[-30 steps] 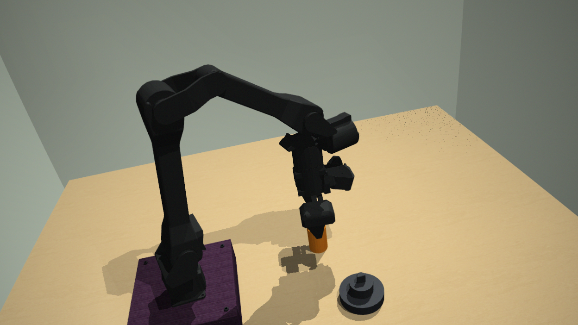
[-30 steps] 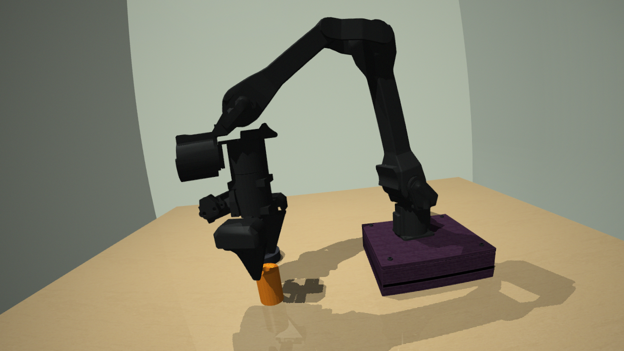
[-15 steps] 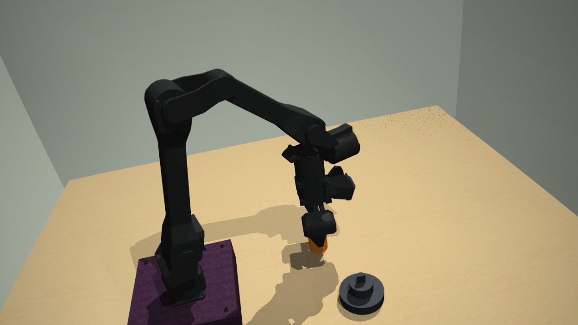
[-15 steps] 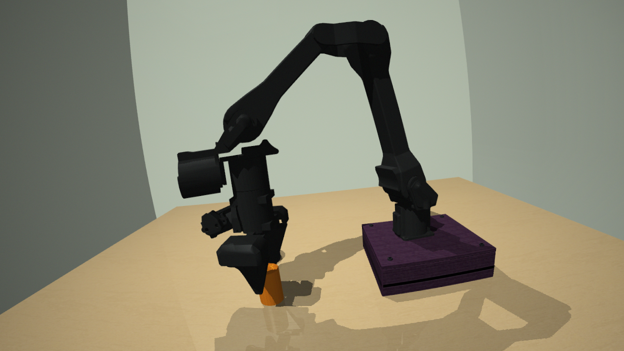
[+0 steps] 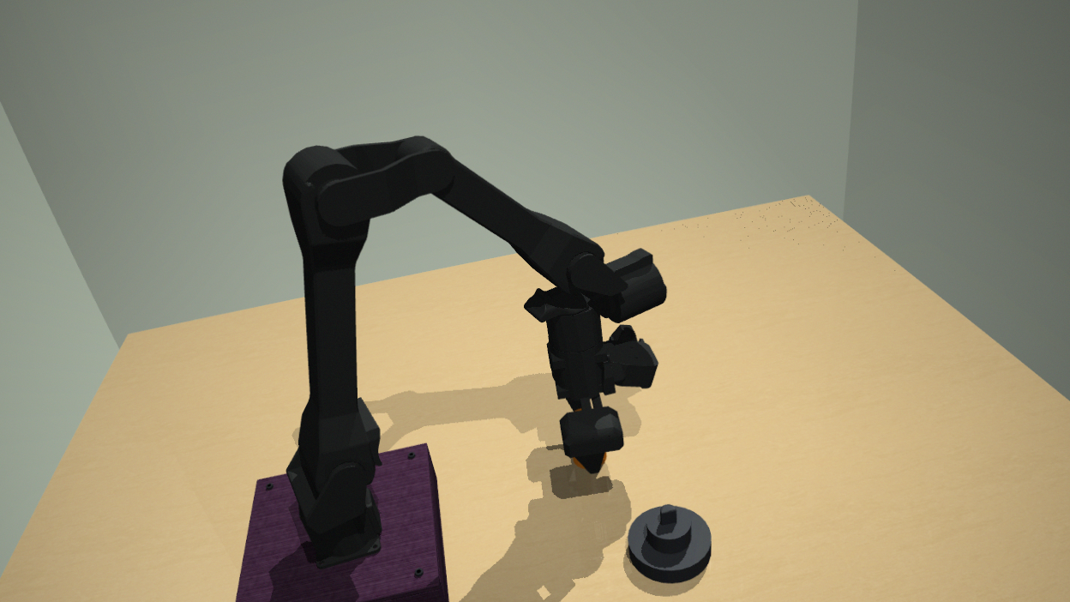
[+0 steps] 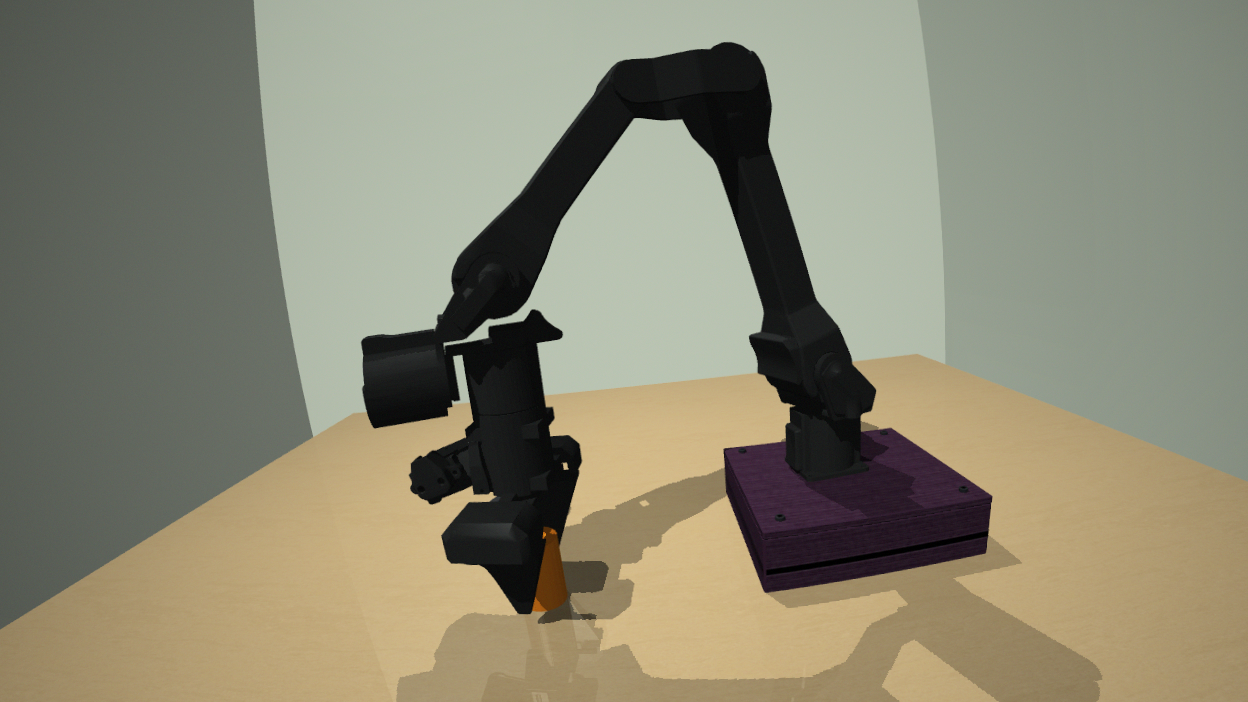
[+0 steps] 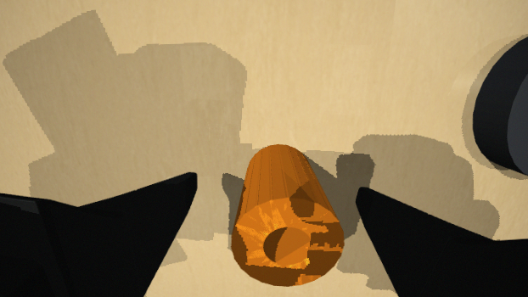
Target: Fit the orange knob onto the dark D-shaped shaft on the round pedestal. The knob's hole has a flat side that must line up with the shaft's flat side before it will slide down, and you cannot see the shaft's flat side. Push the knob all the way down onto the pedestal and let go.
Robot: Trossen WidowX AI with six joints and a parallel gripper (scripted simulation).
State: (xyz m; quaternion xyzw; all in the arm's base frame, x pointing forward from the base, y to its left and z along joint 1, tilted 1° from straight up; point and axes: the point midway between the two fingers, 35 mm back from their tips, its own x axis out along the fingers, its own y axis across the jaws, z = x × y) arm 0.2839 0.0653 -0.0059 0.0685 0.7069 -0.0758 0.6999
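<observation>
Right now my gripper tip is 1 cm below the orange knob. Also, from my gripper tip: round pedestal: 3 cm ahead, 16 cm to the right, 1 cm above.
</observation>
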